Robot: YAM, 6 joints.
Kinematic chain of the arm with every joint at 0, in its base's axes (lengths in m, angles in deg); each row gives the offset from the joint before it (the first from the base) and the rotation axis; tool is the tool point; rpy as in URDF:
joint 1: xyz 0 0 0.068 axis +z
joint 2: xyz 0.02 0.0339 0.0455 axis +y
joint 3: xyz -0.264 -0.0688 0 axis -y
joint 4: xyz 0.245 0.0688 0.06 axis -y
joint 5: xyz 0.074 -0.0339 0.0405 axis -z
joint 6: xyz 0.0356 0 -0.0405 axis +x
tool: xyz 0 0 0 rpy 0 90 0
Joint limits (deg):
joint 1: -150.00..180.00
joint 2: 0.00..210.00
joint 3: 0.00..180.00
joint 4: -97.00..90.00
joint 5: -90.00..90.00
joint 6: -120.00..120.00
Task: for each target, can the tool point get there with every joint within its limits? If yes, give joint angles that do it. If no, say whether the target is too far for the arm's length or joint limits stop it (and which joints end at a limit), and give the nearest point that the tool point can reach.
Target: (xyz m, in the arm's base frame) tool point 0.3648 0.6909 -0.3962
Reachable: no: too far | nearest point 0.2539 0.4809 -0.2278 | short by 0.291 m
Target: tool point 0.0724 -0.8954 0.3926
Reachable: no: too far | nearest point 0.0497 -0.6144 0.3030 | short by 0.296 m
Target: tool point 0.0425 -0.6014 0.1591
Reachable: yes | joints -88.13 153.74 130.49 6.26 -39.90 87.94
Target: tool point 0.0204 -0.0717 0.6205
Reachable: yes | joints -48.95 62.16 95.05 58.63 63.05 -47.40
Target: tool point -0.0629 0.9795 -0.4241
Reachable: no: too far | nearest point -0.0363 0.5651 -0.1919 | short by 0.476 m
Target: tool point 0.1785 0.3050 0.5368
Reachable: yes | joints 54.26 99.17 121.34 -12.41 -69.01 96.94
